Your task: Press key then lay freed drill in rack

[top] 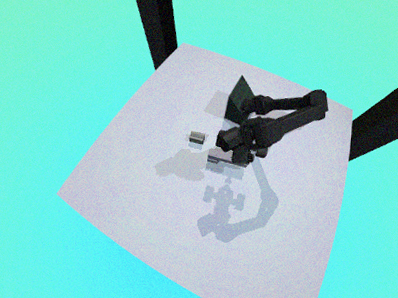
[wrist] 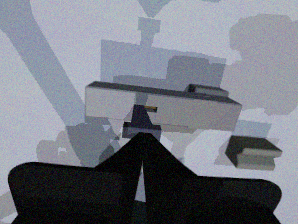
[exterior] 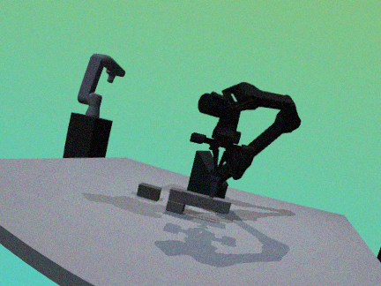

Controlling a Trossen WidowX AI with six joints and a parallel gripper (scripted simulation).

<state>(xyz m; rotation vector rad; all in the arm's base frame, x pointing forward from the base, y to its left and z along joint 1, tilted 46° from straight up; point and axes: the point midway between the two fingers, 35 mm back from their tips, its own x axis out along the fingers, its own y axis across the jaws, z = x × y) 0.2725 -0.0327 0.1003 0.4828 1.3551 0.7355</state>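
Now: gripper tip 40 mm above the key. The rest, counted from my gripper tip: rack: 40 mm behind, 210 mm to the right, 120 mm below; drill: 10 mm ahead, 50 mm to the right, 90 mm below.
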